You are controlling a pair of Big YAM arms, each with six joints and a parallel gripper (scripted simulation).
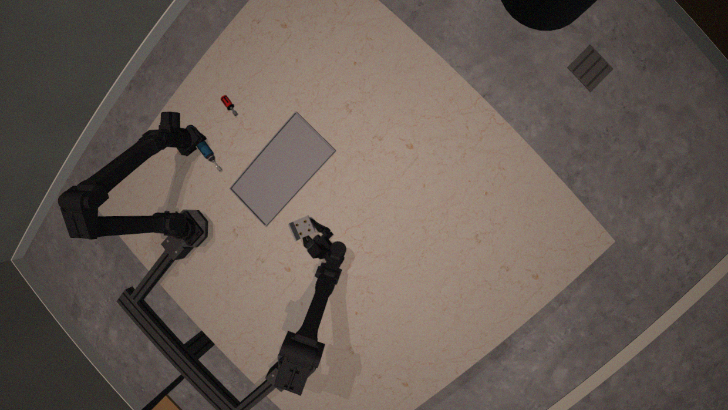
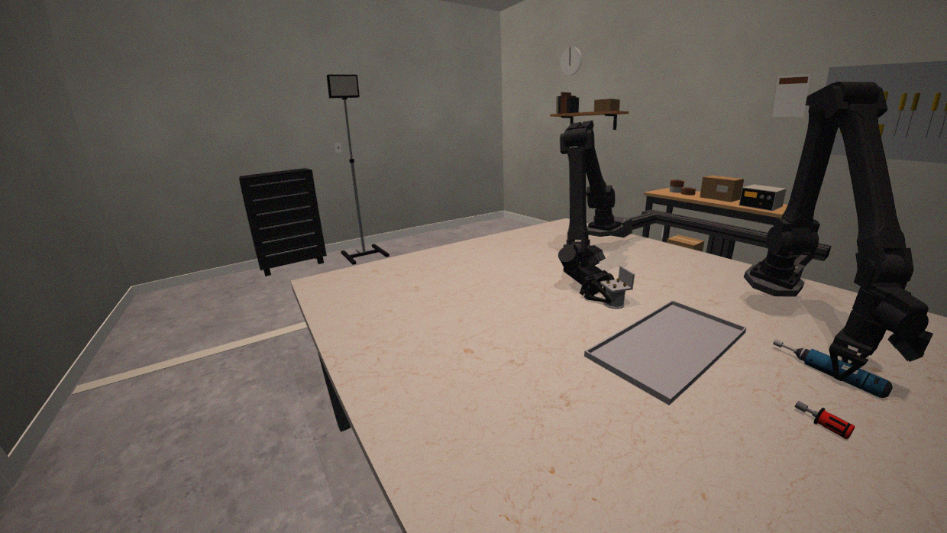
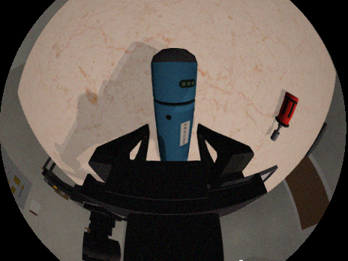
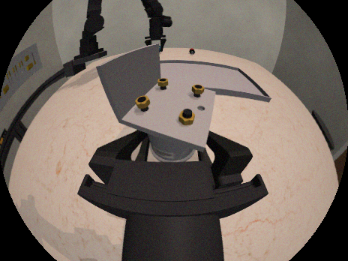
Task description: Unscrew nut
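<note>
Right now my right hand is 10 mm below the joint module. The rest, counted from my right hand: flat grey tray 240 mm to the left, 50 mm ahead, 20 mm below; then red-handled screwdriver 580 mm to the left, 50 mm ahead, 10 mm below; then grey bracket 50 mm above.
</note>
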